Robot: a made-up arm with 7 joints.
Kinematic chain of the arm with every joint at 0, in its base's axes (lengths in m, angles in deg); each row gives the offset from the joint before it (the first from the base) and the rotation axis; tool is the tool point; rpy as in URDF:
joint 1: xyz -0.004 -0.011 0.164 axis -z
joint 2: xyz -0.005 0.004 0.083 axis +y
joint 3: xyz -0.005 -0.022 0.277 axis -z
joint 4: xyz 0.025 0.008 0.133 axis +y
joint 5: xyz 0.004 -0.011 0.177 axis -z
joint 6: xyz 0.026 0 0.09 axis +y
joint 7: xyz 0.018 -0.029 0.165 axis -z
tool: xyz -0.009 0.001 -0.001 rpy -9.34 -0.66 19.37
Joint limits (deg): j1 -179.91..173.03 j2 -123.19..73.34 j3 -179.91..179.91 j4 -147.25..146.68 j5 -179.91..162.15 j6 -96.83..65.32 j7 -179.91..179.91
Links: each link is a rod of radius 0.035 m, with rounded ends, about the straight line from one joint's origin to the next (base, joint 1, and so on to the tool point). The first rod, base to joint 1, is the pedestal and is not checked.
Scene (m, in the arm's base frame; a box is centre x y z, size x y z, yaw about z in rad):
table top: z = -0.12
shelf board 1: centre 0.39 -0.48 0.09 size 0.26 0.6 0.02 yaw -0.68
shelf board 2: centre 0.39 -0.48 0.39 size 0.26 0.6 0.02 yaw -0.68
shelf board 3: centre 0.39 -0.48 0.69 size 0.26 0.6 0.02 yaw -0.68
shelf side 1: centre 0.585 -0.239 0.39 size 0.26 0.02 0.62 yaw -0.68
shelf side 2: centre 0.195 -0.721 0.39 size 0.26 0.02 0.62 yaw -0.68
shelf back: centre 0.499 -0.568 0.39 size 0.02 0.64 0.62 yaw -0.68
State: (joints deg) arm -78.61 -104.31 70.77 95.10 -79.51 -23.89 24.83
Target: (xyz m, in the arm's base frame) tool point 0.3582 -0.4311 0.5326
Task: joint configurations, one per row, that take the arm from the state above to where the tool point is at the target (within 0.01 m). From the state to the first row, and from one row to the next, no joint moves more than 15 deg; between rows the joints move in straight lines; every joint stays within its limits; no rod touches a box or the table.
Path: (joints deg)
1: -70.46 -105.90 70.76 106.85 -80.79 -25.24 24.59
2: -62.31 -107.49 70.75 118.59 -82.08 -26.60 24.34
3: -54.16 -109.08 70.74 130.34 -83.36 -27.95 24.10
4: -62.28 -99.62 56.74 122.68 -82.15 -20.23 24.49
5: -70.41 -90.15 42.73 115.01 -80.93 -12.50 24.89
6: -77.68 -86.93 48.67 100.74 -80.46 -14.65 25.05
7: -84.94 -83.71 54.60 86.46 -79.98 -16.80 25.22

